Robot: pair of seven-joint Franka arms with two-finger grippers.
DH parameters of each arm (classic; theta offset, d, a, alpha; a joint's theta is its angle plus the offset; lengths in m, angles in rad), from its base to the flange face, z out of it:
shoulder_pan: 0 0.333 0 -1.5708
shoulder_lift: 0 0 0 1.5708
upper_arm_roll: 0 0.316 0.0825 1.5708
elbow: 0 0 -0.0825 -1.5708
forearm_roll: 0 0.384 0 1.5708
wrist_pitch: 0 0 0.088 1.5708
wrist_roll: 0 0.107 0 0
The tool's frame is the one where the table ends.
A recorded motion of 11 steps. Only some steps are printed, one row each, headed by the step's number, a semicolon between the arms.
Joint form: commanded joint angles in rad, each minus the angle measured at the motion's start. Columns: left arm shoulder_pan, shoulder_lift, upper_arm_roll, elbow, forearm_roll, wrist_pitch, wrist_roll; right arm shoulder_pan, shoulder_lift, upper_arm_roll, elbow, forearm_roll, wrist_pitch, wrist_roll.
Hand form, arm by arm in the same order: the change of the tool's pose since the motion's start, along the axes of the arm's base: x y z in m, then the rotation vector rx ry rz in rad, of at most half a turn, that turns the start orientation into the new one. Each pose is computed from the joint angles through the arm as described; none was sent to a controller.
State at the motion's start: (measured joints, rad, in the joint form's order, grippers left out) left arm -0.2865 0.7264 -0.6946 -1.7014 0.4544 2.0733 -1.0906; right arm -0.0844 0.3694 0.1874 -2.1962 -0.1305 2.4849 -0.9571
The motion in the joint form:
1: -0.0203 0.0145 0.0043 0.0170 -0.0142 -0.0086 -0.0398; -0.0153 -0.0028 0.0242 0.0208 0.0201 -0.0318 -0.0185
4: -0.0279 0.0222 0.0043 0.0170 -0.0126 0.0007 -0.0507; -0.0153 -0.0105 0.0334 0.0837 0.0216 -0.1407 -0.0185
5: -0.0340 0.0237 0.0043 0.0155 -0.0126 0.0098 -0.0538; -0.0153 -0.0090 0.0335 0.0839 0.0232 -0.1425 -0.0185
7: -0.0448 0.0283 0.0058 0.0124 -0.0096 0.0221 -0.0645; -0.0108 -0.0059 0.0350 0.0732 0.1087 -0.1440 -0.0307
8: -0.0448 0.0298 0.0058 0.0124 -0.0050 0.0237 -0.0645; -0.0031 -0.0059 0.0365 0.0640 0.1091 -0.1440 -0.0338
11: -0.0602 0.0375 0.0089 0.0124 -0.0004 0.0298 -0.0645; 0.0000 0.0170 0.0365 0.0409 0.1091 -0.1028 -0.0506
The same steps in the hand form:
1: -0.0054 -0.0078 -0.0032 0.0051 0.0131 0.0371; 0.0045 0.0045 0.0075 0.0167 0.0094 0.0078
4: -0.0095 -0.0117 -0.0068 0.0012 0.0145 0.0402; 0.0160 0.0079 0.0271 0.0060 0.0462 0.0111
5: -0.0128 -0.0149 -0.0075 -0.0051 0.0130 0.0374; 0.0157 0.0079 0.0262 0.0069 0.0495 0.0100
7: -0.0185 -0.0193 -0.0107 -0.0094 0.0109 0.0363; 0.0107 0.0125 0.0204 0.0614 0.0749 -0.0367
8: -0.0184 -0.0194 -0.0114 -0.0093 0.0082 0.0337; 0.0066 0.0175 0.0171 0.0609 0.0843 -0.0244
11: -0.0255 -0.0246 -0.0160 -0.0092 0.0091 0.0184; -0.0002 0.0195 -0.0007 0.0676 0.0891 -0.0055

